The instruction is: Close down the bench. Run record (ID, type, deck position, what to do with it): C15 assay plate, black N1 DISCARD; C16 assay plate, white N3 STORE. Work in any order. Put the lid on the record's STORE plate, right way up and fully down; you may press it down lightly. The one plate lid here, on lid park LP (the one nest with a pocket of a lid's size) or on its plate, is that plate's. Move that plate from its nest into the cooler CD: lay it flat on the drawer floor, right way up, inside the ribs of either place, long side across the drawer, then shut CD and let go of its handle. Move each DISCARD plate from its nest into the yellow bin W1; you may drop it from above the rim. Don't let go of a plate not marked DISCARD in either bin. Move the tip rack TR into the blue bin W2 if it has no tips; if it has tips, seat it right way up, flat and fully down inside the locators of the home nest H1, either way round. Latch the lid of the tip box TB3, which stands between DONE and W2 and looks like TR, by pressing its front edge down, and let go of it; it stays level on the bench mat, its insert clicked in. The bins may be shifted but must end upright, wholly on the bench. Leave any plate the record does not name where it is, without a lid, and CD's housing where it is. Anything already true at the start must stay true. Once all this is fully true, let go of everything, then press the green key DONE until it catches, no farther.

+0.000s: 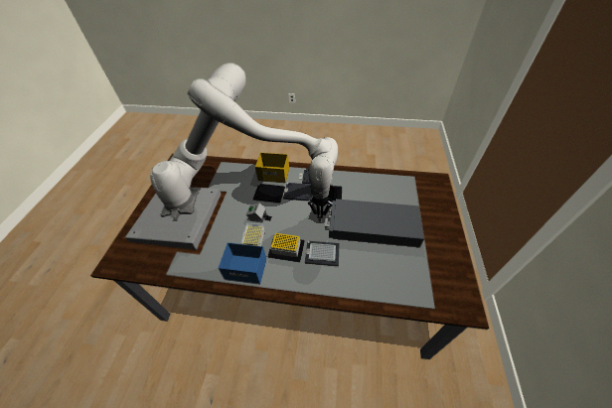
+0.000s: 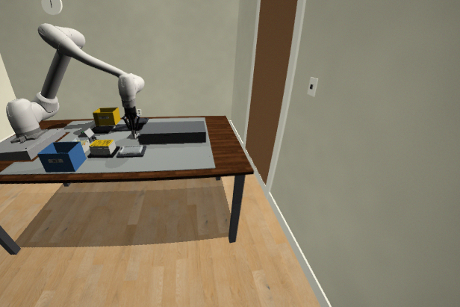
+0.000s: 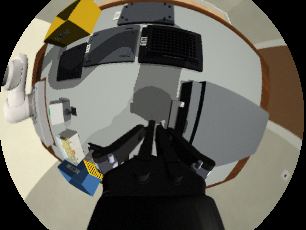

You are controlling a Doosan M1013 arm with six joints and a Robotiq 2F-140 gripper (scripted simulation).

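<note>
Right now my hand is 19 cm to the right of the black plate, 6 cm short of it and 2 cm above it. Round my hand: white plate: 14 cm ahead, 3 cm to the right, 2 cm below; cooler drawer: 17 cm ahead, 4 cm to the right, 1 cm below; plate lid: 14 cm ahead, 3 cm to the right, 1 cm below.
</note>
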